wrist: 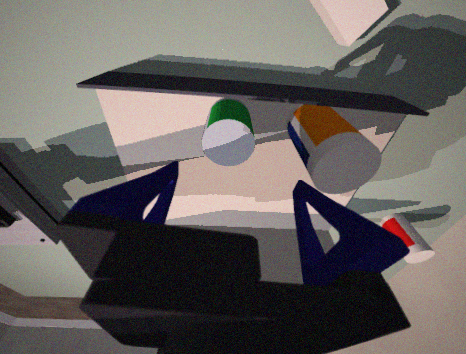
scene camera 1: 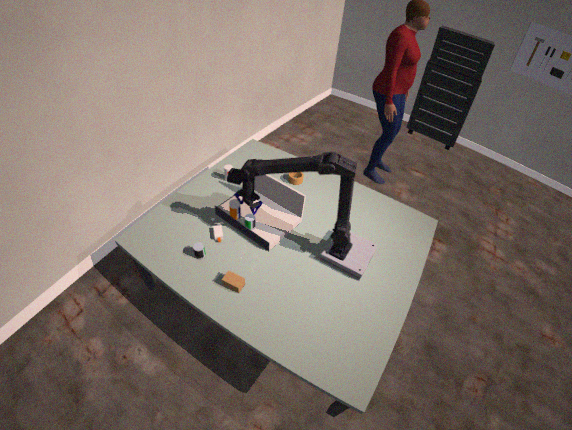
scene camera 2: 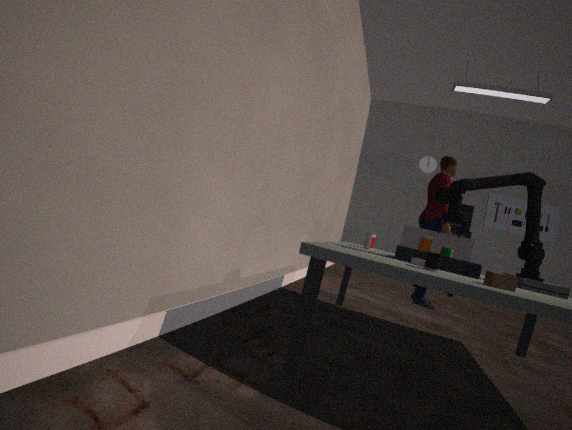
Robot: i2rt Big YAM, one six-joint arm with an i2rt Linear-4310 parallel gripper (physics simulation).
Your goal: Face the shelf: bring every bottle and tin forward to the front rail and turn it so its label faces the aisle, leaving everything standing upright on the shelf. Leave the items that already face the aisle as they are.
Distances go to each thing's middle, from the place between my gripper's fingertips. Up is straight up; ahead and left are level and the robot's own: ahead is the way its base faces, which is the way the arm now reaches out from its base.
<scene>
My gripper is now 2 cm short of the shelf point(scene camera 1: 282, 210), 11 cm to the left of it and 7 cm above it. From my hand the other things lie so: dark front rail point(scene camera 2: 448, 264) 3 cm ahead, 3 cm to the left, 14 cm below; shelf board point(scene camera 1: 273, 222) 2 cm ahead, 11 cm to the right, 15 cm below; white bottle with orange cap point(wrist: 345, 29) 11 cm ahead, 12 cm to the left, 15 cm below.
</scene>
